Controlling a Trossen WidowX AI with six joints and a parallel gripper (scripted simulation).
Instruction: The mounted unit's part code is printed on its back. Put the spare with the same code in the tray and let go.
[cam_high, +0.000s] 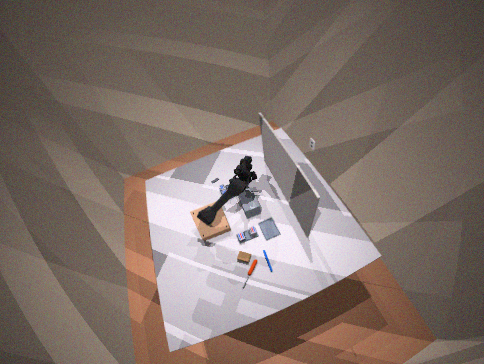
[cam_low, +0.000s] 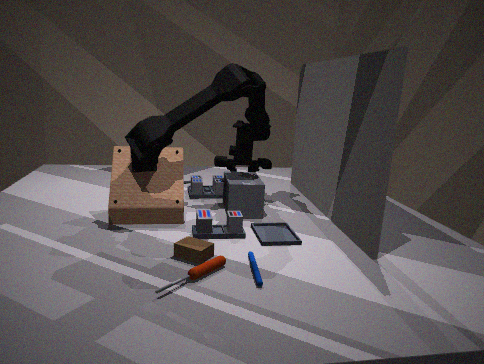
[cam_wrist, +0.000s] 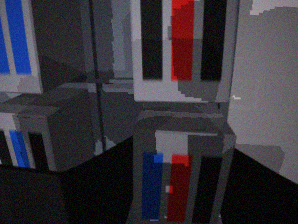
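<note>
Now: gripper tip 36 cm to the left of the dark-rimmed tray and 2 cm above it. Also, from my gripper tip: grey spare (2 cm above); then rack (7 cm behind, 3 cm to the left, 2 cm below); then mounted unit (14 cm to the right, 3 cm behind, 2 cm above).
</note>
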